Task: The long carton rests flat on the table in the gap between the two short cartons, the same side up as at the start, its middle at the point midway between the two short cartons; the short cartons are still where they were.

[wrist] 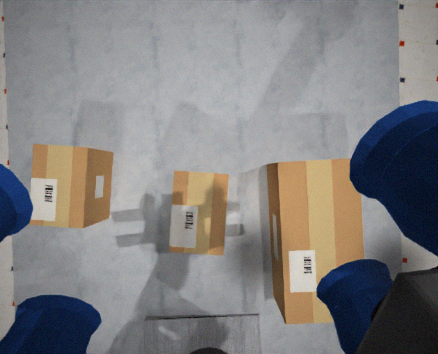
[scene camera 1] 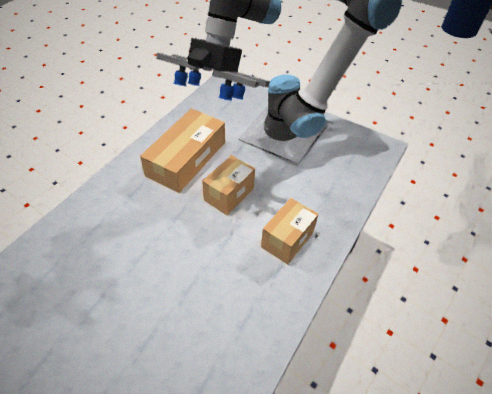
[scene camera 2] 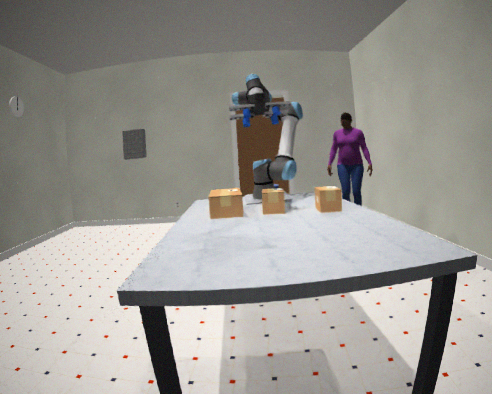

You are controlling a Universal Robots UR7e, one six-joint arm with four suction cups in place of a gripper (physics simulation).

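Observation:
The long carton rests flat on the table, label side up, outside the gap and beside the nearer short carton. The other short carton stands apart on the far side of the gap. Both short cartons are upright with labels on top. My gripper is open, its blue suction cups bare and high above the table. In the wrist view, cups hide part of the long carton's right side.
The arm's base plate lies on the table behind the cartons. A person in purple stands beyond the table at the right in scene camera 2. A dark blue cylinder shows at the top right of scene camera 1.

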